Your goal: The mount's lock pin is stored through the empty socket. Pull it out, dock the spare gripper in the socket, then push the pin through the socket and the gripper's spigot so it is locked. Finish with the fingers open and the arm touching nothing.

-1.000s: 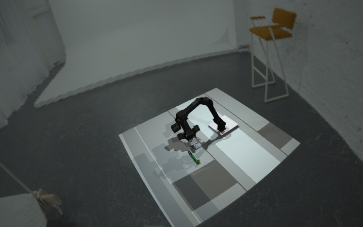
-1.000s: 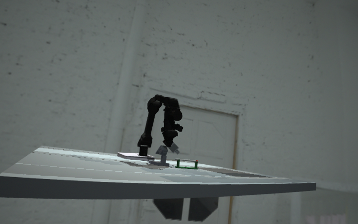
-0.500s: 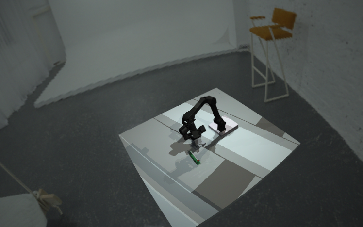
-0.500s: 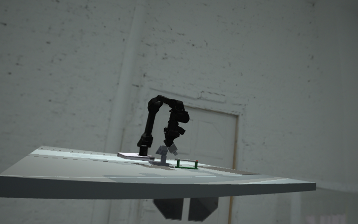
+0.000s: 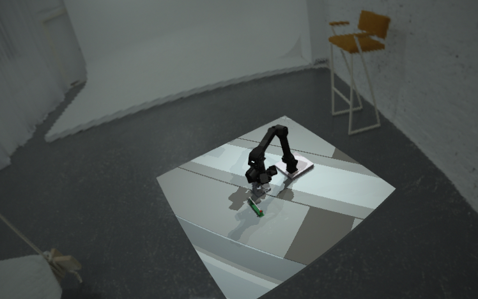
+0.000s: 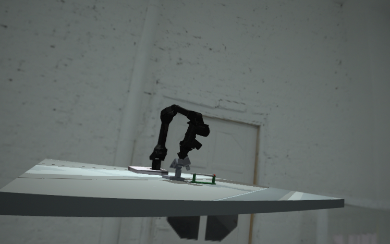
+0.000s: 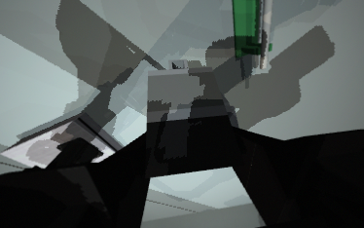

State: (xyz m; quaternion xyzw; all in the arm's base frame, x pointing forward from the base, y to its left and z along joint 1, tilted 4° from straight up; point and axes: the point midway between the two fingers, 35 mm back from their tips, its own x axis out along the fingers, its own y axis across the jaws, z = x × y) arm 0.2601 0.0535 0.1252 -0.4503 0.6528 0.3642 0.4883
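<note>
Now: the green cradle 120 mm ahead of my gripper tip, 90 mm below it and 80 mm to the left of it. The rest, counted from my gripper tip: spare gripper (20 mm to the left, 10 mm below, 10 mm ahead); grey mount stand (60 mm below, 40 mm to the right, 20 mm ahead).
</note>
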